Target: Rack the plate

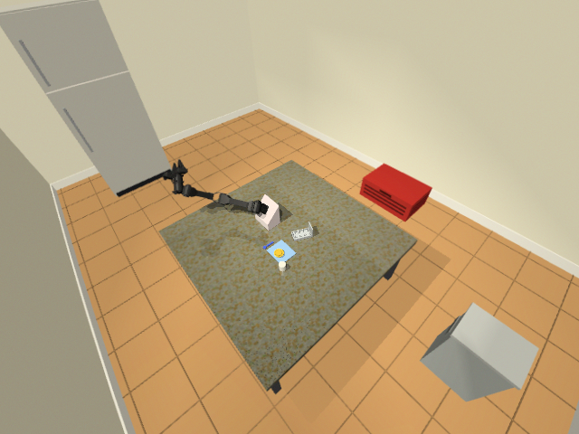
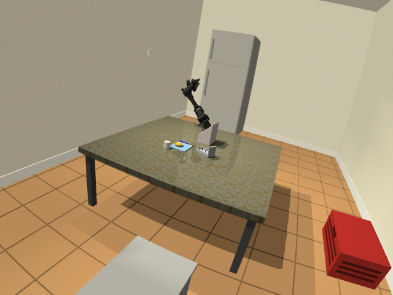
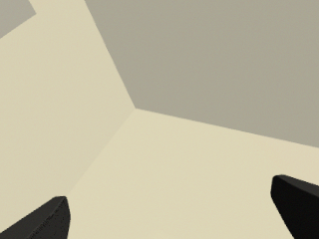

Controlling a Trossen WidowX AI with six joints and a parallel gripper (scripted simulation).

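Now: gripper tip 76 cm short of the plate, 16 cm to the right of it and 44 cm above it. The rest, counted from my gripper tip: blue utensil (66 cm ahead, 15 cm to the left, 46 cm below); then dish rack (76 cm ahead, 38 cm to the left, 44 cm below); then light blue pad (76 cm ahead, 19 cm to the left, 46 cm below).
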